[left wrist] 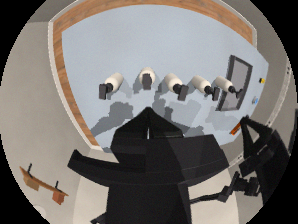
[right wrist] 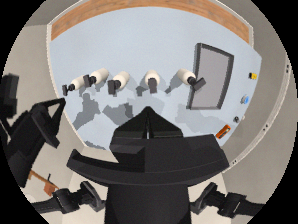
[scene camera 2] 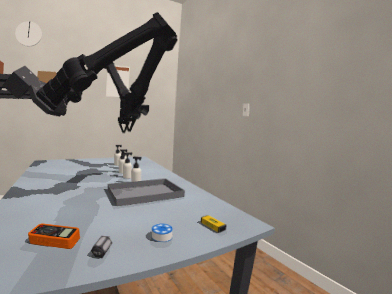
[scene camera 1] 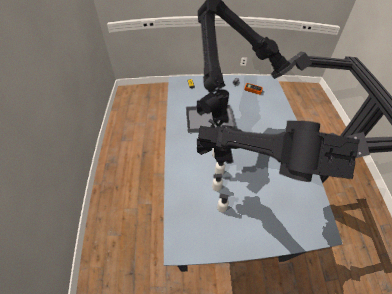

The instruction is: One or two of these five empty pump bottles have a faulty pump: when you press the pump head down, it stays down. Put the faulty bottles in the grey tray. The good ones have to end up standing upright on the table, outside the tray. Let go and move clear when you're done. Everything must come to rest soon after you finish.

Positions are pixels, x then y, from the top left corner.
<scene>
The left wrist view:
left gripper: 148,110
right gripper: 241,119
grey tray: 241,71
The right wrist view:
left gripper: 64,100
right gripper: 148,110
grey tray: 216,67
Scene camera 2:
grey tray: 155,190
</scene>
